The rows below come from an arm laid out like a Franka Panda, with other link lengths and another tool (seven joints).
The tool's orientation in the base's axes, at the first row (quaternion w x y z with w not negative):
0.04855, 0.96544, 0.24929, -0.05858
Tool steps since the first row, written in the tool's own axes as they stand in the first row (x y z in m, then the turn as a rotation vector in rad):
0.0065, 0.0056, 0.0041, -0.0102, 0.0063, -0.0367
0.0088, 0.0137, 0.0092, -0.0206, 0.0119, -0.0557
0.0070, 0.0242, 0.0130, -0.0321, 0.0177, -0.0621
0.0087, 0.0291, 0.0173, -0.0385, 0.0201, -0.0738
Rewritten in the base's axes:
0.0080, -0.0023, -0.0046, -0.0025, -0.0058, 0.0381
0.0135, -0.0089, -0.0094, -0.0072, -0.0133, 0.0587
0.0167, -0.0193, -0.0122, -0.0137, -0.0231, 0.0669
0.0202, -0.0233, -0.0164, -0.0171, -0.0267, 0.0795

